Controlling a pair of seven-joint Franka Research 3 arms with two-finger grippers.
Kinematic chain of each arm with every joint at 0, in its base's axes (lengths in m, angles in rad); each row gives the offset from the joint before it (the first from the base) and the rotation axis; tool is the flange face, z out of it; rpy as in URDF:
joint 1: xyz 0 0 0.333 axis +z
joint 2: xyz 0 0 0 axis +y
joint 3: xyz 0 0 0.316 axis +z
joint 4: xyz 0.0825 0 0 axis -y
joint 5: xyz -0.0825 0 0.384 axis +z
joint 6: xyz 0 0 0 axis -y
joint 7: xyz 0.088 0 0 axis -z
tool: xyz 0 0 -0.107 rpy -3.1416 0 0
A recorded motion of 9 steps. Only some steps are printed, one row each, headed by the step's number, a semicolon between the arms.
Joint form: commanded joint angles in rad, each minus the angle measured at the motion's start. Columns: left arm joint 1, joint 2, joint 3, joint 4, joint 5, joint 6, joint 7; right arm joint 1, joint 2, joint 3, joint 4, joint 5, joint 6, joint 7.
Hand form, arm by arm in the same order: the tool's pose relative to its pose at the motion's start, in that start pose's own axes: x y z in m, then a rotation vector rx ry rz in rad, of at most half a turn. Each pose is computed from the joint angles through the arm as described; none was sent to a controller.
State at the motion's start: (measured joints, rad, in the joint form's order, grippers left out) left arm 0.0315 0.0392 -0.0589 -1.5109 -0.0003 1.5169 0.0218; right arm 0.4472 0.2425 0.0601 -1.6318 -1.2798 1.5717 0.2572
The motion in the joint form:
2: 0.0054 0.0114 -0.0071 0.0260 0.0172 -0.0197 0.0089; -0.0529 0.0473 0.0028 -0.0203 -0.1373 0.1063 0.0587
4: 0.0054 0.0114 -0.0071 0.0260 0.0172 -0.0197 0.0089; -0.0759 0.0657 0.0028 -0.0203 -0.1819 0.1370 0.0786
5: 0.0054 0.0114 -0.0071 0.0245 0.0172 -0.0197 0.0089; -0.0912 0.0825 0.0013 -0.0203 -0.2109 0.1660 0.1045
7: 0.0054 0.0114 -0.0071 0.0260 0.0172 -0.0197 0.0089; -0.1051 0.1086 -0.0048 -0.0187 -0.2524 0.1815 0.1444
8: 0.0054 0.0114 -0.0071 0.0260 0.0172 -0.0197 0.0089; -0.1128 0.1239 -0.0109 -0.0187 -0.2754 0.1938 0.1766
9: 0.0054 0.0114 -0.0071 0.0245 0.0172 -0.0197 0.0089; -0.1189 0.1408 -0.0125 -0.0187 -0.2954 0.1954 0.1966
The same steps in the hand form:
2: 0.0015 -0.0013 -0.0041 0.0160 -0.0055 0.0094; 0.0195 -0.0189 0.0318 -0.0963 0.0760 -0.0023
4: 0.0015 -0.0013 -0.0041 0.0160 -0.0055 0.0094; 0.0253 -0.0233 0.0463 -0.1251 0.0934 -0.0013
5: 0.0015 -0.0013 -0.0034 0.0160 -0.0070 0.0094; 0.0303 -0.0295 0.0569 -0.1388 0.1118 0.0060
7: 0.0015 -0.0013 -0.0041 0.0160 -0.0055 0.0094; 0.0356 -0.0388 0.0720 -0.1671 0.1192 0.0185
8: 0.0015 -0.0013 -0.0041 0.0160 -0.0055 0.0094; 0.0384 -0.0448 0.0818 -0.1808 0.1255 0.0331
9: 0.0015 -0.0013 -0.0034 0.0160 -0.0070 0.0094; 0.0409 -0.0526 0.0894 -0.1947 0.1259 0.0343

